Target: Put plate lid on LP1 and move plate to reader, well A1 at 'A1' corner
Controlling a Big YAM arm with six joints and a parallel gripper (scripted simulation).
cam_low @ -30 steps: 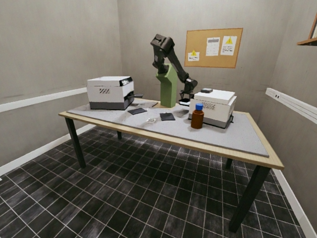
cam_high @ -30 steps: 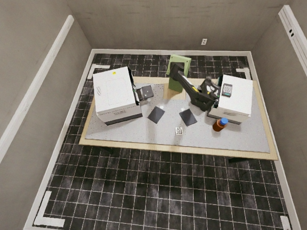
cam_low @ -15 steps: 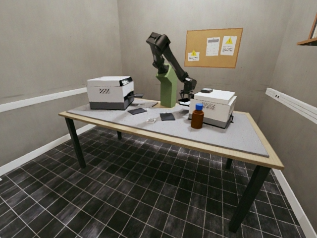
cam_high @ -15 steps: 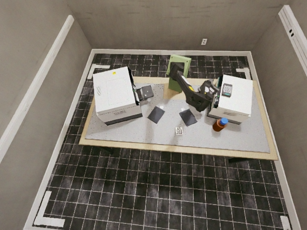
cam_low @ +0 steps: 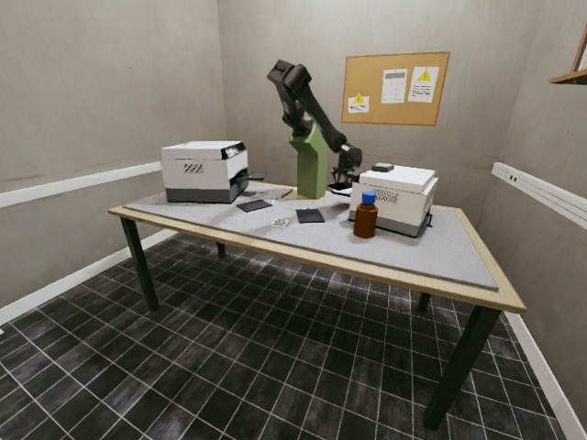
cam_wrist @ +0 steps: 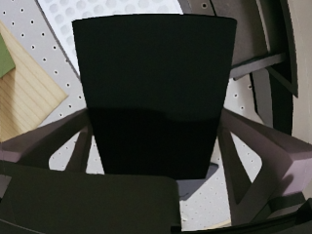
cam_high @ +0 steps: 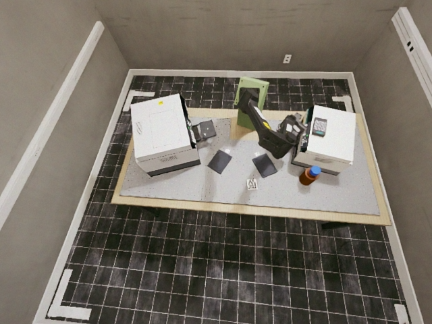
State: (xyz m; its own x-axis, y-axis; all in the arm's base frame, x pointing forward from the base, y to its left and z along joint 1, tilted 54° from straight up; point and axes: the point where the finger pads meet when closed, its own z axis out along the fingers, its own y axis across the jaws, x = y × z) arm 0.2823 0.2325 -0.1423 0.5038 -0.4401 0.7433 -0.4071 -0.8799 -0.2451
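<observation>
Right now the white well plate is 50 mm behind my hand, 10 mm to the left of it and 30 mm below it. The rest, counted from my hand: brown capped bottle: 270 mm ahead, 150 mm to the left, 20 mm below; then dark flat lid: right at my hand.
</observation>
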